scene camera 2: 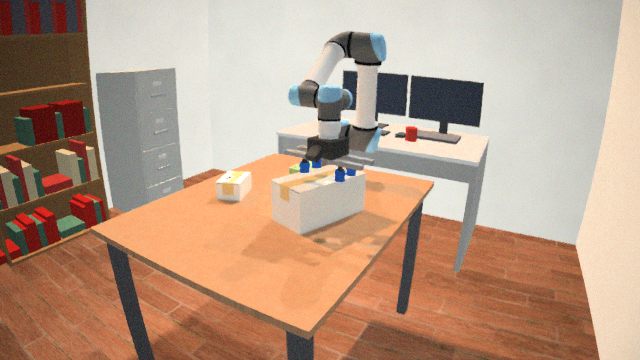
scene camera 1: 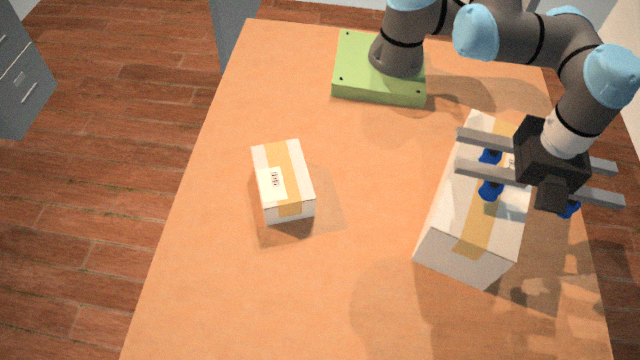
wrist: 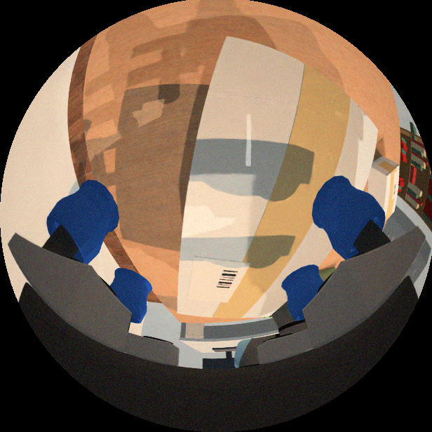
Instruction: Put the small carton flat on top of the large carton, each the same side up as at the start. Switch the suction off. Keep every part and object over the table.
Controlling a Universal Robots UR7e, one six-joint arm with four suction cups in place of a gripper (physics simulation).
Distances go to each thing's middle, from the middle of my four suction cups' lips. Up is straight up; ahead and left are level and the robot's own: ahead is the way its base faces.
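Labels:
Large carton (scene camera 1: 474,241): 110 mm below my suction cup, 30 mm behind it and 50 mm to the right of it. Going by their middles, the large carton is the nearest to my suction cup of the things named here. Small carton (scene camera 1: 286,192): 450 mm to the right of my suction cup, 150 mm below it and 10 mm ahead of it.

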